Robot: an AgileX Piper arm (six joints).
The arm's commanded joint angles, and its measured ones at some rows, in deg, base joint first. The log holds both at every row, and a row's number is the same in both.
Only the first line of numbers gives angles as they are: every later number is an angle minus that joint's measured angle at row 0.
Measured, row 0:
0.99 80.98 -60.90 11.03 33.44 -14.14
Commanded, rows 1 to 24:
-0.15 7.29 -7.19 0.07 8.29 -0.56
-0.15 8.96 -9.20 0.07 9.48 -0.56
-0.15 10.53 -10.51 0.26 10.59 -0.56
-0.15 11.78 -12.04 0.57 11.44 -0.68
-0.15 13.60 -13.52 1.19 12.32 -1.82
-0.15 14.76 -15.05 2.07 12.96 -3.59
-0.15 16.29 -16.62 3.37 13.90 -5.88
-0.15 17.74 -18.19 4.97 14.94 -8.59
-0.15 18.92 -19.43 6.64 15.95 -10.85
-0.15 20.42 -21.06 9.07 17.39 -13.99
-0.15 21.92 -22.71 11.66 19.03 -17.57
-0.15 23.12 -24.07 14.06 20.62 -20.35
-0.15 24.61 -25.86 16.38 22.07 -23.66
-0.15 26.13 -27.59 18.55 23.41 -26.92
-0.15 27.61 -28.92 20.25 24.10 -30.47
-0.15 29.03 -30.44 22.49 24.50 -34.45
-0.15 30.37 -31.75 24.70 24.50 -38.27
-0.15 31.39 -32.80 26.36 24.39 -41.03
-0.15 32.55 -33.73 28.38 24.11 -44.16
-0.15 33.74 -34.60 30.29 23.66 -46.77
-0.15 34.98 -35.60 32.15 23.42 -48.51
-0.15 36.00 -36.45 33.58 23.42 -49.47
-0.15 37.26 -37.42 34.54 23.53 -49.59
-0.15 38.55 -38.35 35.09 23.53 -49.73
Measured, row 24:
0.00 34.48 -35.11 30.23 23.64 -45.15
